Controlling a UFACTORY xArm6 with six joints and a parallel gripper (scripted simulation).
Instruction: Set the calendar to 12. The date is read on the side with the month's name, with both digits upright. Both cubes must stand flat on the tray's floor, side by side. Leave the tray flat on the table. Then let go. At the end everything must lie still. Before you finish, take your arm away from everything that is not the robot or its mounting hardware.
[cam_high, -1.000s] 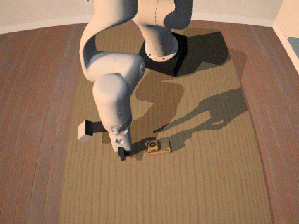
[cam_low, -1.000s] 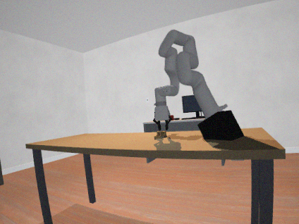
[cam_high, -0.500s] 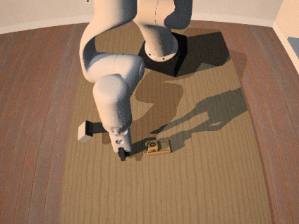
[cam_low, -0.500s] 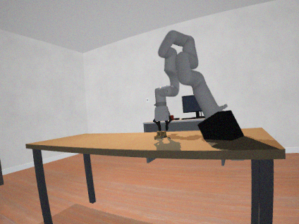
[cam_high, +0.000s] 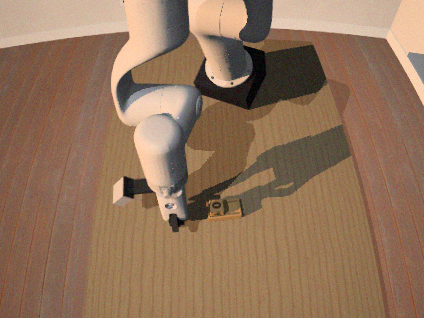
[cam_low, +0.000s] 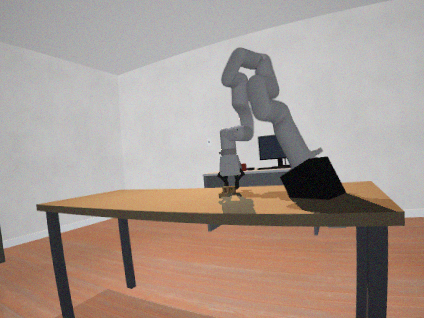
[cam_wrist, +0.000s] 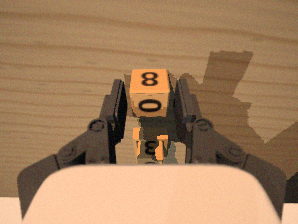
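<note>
My gripper is now 90 mm to the right of the number cube and 10 mm above it. The rest, counted from my hand: tray 110 mm to the left, 20 mm below.
</note>
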